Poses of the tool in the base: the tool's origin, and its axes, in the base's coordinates. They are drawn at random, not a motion.
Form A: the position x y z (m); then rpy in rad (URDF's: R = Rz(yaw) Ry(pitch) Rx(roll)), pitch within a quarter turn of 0, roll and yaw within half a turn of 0.
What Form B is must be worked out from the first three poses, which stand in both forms.
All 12 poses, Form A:
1: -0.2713 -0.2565 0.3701 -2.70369 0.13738 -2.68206
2: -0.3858 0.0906 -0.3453 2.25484 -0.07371 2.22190
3: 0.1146 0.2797 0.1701 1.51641 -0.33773 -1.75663
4: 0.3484 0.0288 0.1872 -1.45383 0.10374 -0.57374
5: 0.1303 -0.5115 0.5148 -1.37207 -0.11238 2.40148
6: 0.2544 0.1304 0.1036 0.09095 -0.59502 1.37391
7: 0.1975 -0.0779 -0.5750 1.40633 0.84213 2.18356
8: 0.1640 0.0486 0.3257 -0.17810 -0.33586 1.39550
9: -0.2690 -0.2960 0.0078 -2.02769 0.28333 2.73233
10: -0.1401 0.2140 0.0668 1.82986 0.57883 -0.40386
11: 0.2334 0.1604 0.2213 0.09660 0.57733 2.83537
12: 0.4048 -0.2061 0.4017 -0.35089 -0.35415 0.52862
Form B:
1: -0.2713 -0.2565 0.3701 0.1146 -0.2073 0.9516 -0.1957
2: -0.3858 0.0906 -0.3453 0.1604 0.4148 0.8019 0.3989
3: 0.1146 0.2797 0.1701 0.5459 0.3388 -0.5996 -0.4771
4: 0.3484 0.0288 0.1872 0.7255 -0.6256 0.2249 -0.1781
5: 0.1303 -0.5115 0.5148 0.3126 -0.1882 -0.6054 0.7074
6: 0.2544 0.1304 0.1036 0.7300 0.2193 -0.1989 0.6160
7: 0.1975 -0.0779 -0.5750 0.5554 -0.0047 0.6674 0.4960
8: 0.1640 0.0486 0.3257 0.7621 0.0398 -0.1839 0.6196
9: -0.2690 -0.2960 0.0078 0.0110 0.2438 0.8077 -0.5367
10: -0.1401 0.2140 0.0668 0.5272 0.7790 0.0182 -0.3388
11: 0.2334 0.1604 0.2213 0.1596 -0.2740 0.0891 0.9442
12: 0.4048 -0.2061 0.4017 0.9436 -0.1205 -0.2123 0.2235
